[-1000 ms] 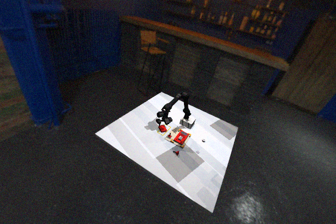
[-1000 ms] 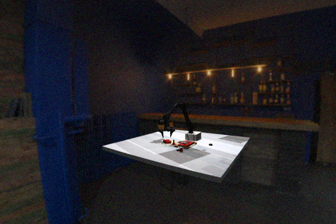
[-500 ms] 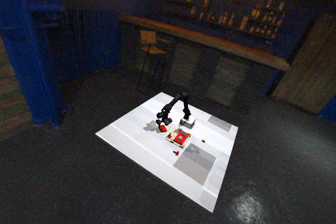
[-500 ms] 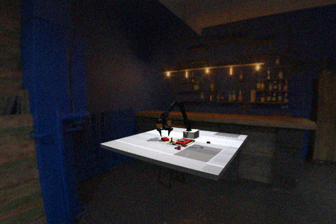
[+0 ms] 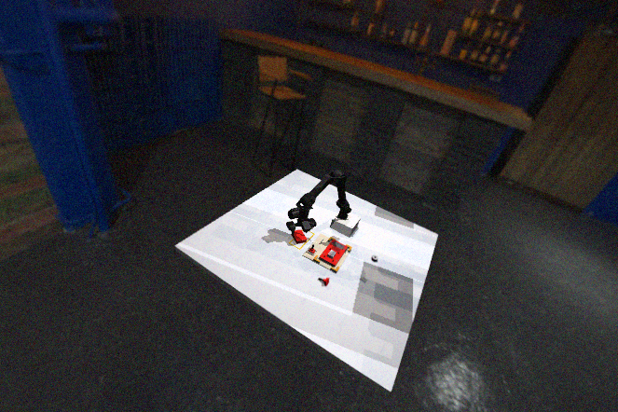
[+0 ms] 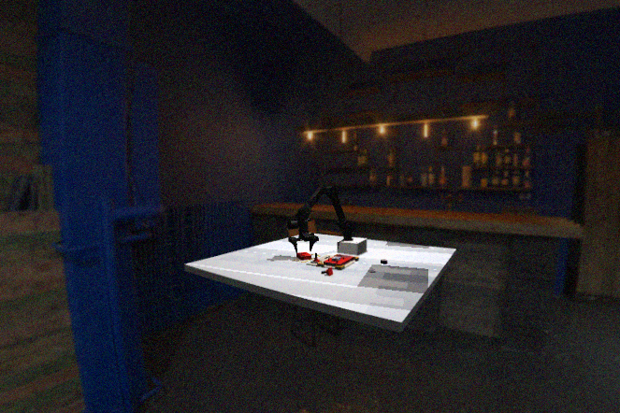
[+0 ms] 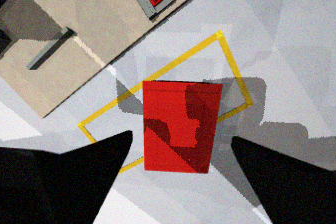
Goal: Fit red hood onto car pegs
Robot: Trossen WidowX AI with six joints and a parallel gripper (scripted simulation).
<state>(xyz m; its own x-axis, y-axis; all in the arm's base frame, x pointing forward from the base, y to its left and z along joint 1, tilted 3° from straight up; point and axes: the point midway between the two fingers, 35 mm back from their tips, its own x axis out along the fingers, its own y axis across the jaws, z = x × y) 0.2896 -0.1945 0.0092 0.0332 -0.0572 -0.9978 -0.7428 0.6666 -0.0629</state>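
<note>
Right now my gripper tip is 2 cm above the red hood. Also, from my gripper tip: dark wheel: 49 cm to the left, 9 cm behind, 3 cm below; then tan jig: 22 cm to the left, 2 cm below, 2 cm ahead.
</note>
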